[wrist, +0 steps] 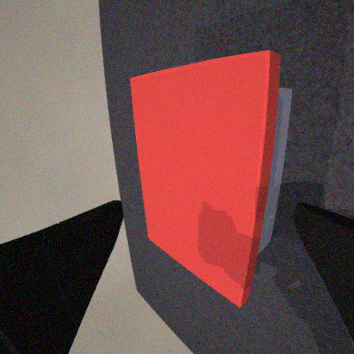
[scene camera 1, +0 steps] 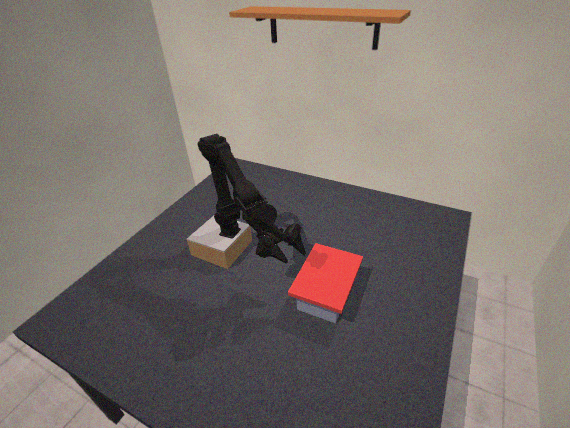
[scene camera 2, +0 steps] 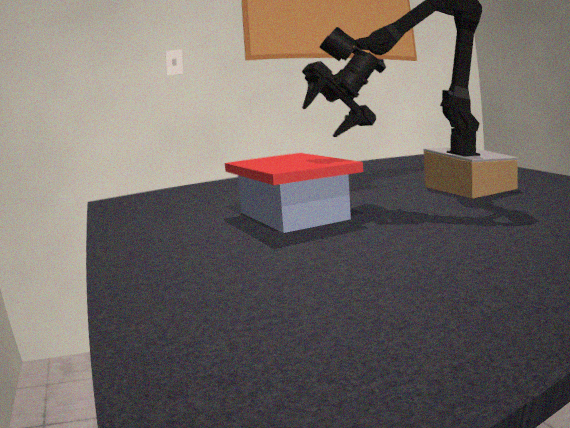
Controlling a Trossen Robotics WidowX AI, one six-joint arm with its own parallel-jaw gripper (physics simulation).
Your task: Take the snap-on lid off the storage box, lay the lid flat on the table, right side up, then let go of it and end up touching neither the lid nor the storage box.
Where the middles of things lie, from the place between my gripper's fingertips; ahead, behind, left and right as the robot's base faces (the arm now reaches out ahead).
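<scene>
I consider the red lid (scene camera 1: 326, 278) and where my hand is with respect to it. My hand is 4 cm to the right of the lid and 10 cm short of it, and it is also 8 cm above it.
</scene>
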